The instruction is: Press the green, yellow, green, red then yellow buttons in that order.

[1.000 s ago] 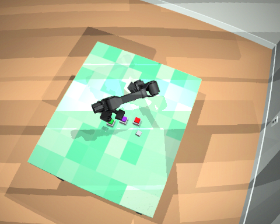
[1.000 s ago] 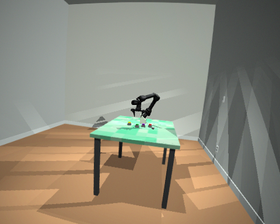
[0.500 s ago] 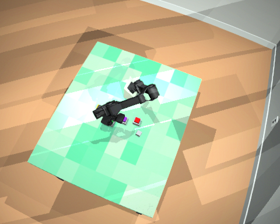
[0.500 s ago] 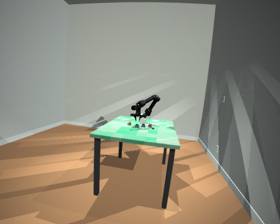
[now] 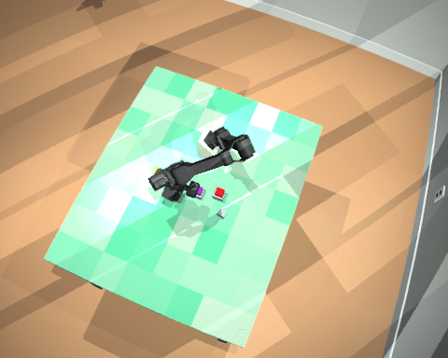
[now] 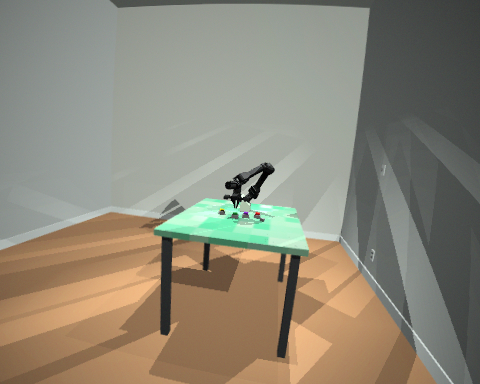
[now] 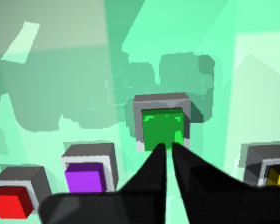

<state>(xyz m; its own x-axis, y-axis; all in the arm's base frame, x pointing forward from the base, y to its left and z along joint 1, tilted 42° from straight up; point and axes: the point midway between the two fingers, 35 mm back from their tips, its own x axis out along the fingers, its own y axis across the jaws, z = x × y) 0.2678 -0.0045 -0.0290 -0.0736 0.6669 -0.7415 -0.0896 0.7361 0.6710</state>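
The green button is 3 cm below my gripper tip. Round my gripper tip: red button 16 cm to the left, 9 cm behind, 3 cm below; purple button 7 cm to the left, 6 cm behind, 3 cm below; yellow button 12 cm to the right, 5 cm behind, 3 cm below.
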